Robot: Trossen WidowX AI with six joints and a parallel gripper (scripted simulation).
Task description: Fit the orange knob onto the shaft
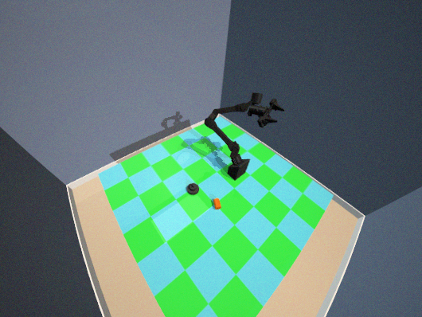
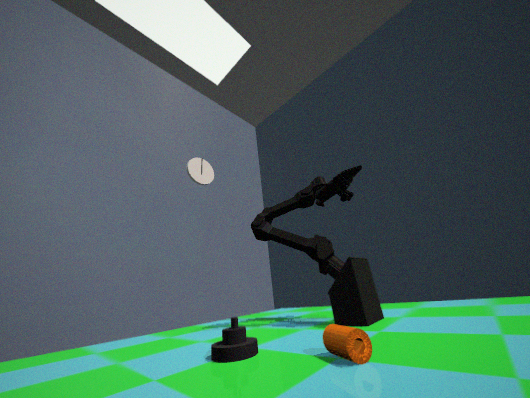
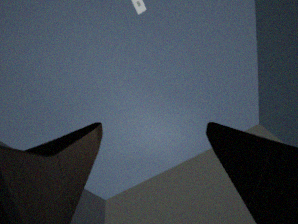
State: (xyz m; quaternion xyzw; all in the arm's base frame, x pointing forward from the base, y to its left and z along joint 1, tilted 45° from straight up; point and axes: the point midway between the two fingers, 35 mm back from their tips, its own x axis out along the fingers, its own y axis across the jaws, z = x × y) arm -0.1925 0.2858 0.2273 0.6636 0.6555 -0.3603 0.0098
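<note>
Now: the orange knob 48 cm below my gripper tip, 45 cm ahead of it and 6 cm to the left of it. From my gripper tip the other things lie so: pedestal 52 cm ahead, 47 cm below, 13 cm to the right.
</note>
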